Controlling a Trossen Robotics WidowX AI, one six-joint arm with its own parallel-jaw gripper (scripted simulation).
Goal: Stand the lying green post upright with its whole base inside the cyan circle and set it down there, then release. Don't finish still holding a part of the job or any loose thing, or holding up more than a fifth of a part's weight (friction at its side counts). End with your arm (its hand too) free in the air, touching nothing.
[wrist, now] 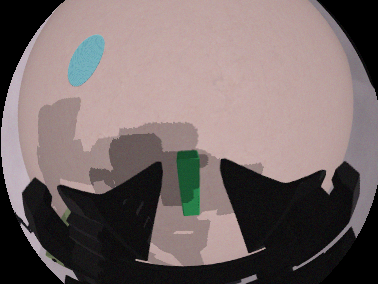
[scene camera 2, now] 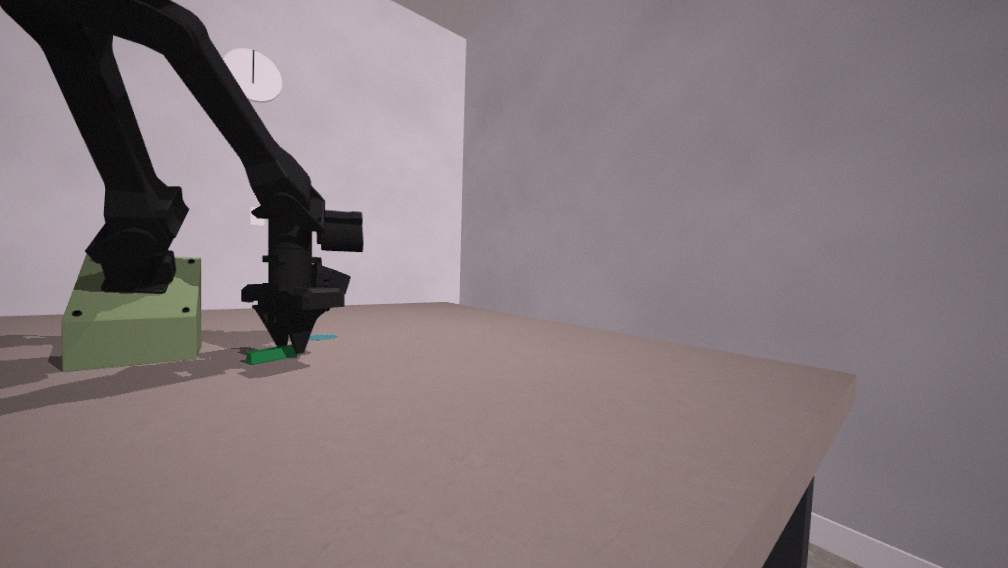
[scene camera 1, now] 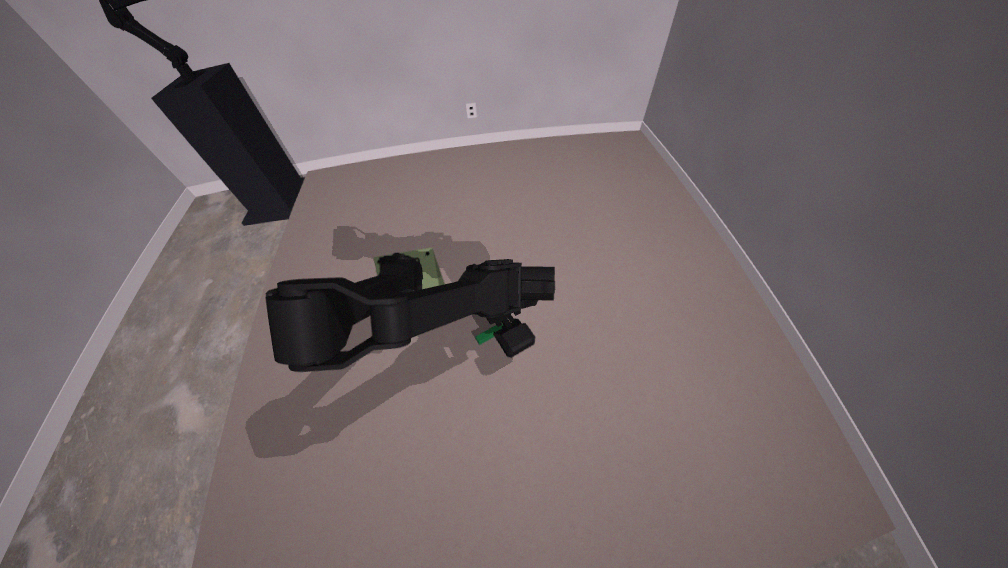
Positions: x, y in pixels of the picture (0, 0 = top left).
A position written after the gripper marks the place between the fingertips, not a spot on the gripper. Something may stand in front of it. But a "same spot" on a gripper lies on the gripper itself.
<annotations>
The gripper shows in the wrist view, in scene camera 2 and in scene camera 1 [499, 329]. One and the same spot on the gripper: [scene camera 2: 271, 311] is [wrist: 142, 242].
</annotations>
